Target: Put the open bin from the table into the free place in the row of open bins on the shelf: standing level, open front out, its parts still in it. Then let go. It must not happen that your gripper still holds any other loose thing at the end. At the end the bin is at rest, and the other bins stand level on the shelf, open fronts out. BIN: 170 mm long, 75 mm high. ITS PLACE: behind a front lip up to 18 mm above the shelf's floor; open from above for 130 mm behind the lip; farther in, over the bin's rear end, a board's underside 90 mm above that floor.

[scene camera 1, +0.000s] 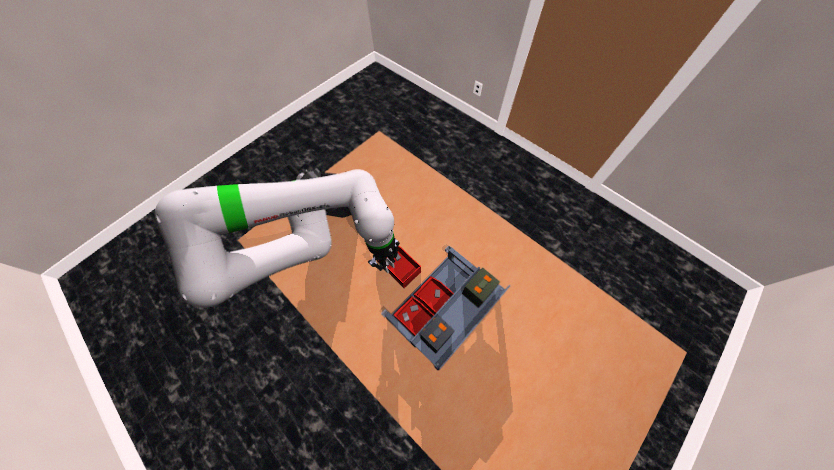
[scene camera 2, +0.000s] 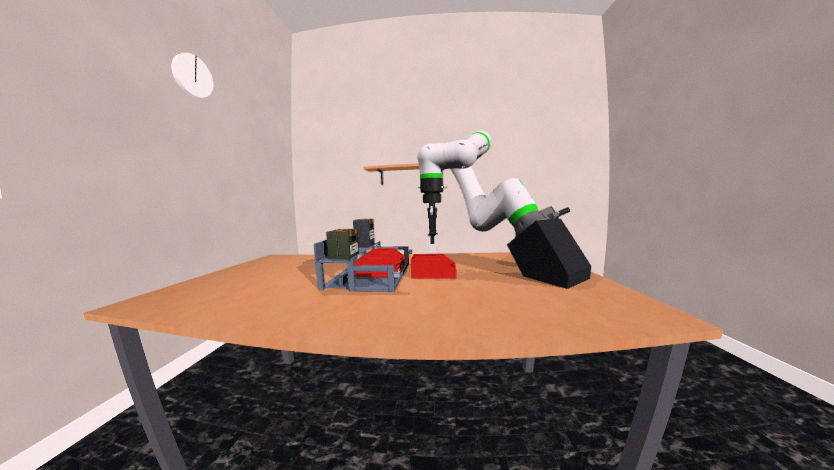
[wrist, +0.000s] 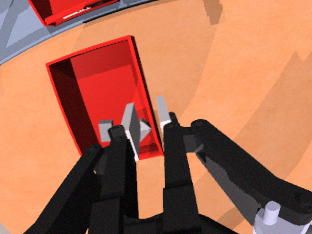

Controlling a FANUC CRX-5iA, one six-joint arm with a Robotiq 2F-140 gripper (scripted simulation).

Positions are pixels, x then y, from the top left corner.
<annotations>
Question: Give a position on a red open bin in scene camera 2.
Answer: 423, 266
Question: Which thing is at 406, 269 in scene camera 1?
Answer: A red open bin.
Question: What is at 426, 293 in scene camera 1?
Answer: A red open bin.
</annotations>
